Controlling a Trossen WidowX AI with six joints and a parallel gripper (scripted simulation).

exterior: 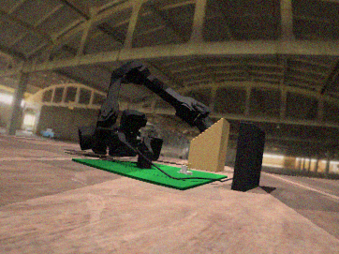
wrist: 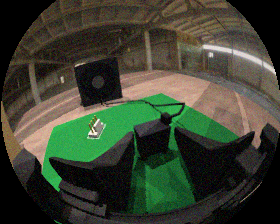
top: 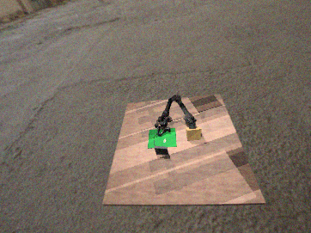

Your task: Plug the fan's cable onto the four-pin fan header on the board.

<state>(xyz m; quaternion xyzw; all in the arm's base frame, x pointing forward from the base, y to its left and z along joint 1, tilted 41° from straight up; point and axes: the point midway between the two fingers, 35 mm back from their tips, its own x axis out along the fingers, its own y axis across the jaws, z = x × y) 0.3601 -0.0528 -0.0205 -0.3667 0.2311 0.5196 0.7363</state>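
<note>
The black plug is 10 mm below my gripper tip. From my gripper tip the other things lie so: green board: 50 mm below, 30 mm to the left, 30 mm behind; black fan: 210 mm to the left, 50 mm behind, 30 mm above.
</note>
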